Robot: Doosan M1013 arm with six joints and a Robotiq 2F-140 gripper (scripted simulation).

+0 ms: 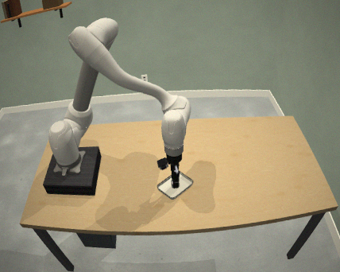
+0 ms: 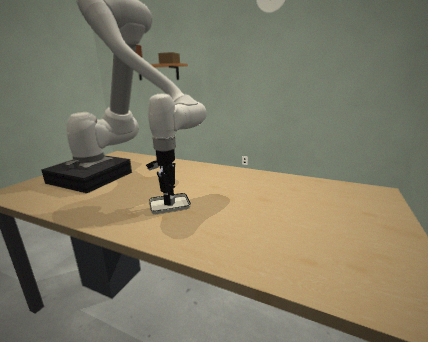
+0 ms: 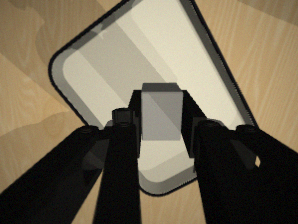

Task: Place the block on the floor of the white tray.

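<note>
My hand is 2 cm above the grey block. The rest, counted from my hand: white tray: 3 cm below.
</note>
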